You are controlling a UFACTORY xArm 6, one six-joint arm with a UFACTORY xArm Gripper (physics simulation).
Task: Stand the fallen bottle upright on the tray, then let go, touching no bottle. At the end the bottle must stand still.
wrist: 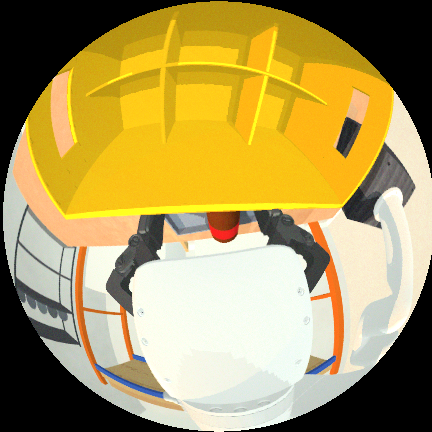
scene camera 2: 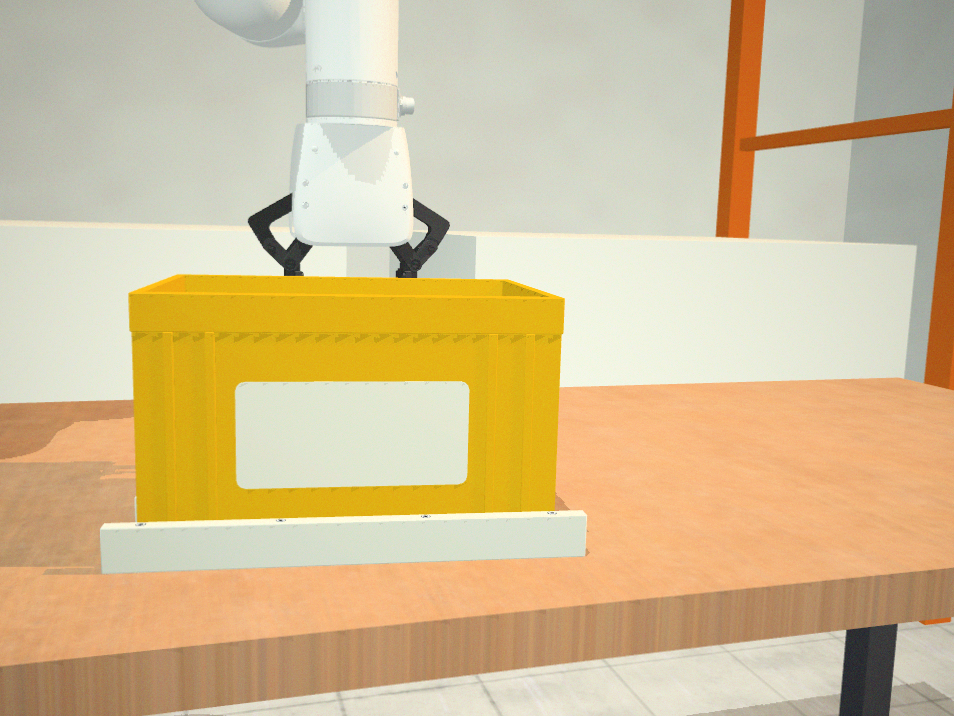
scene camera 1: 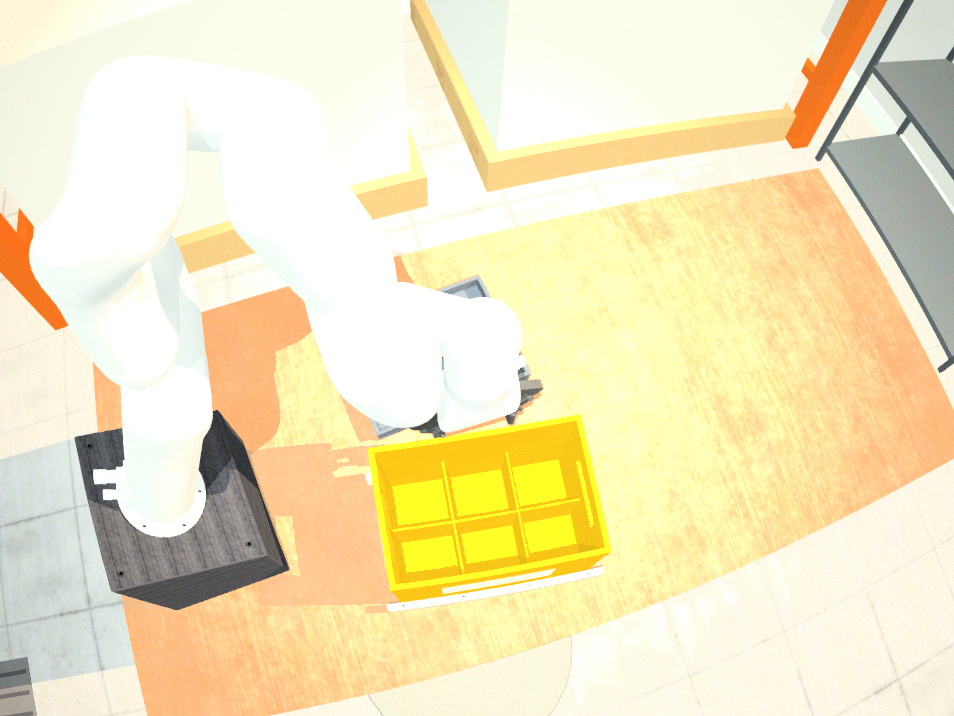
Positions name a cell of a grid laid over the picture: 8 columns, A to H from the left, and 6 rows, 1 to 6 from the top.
Scene:
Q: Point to a white strip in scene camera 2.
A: At B5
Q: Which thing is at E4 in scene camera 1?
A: My gripper.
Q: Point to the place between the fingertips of my gripper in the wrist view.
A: D3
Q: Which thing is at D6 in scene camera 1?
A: A white strip.

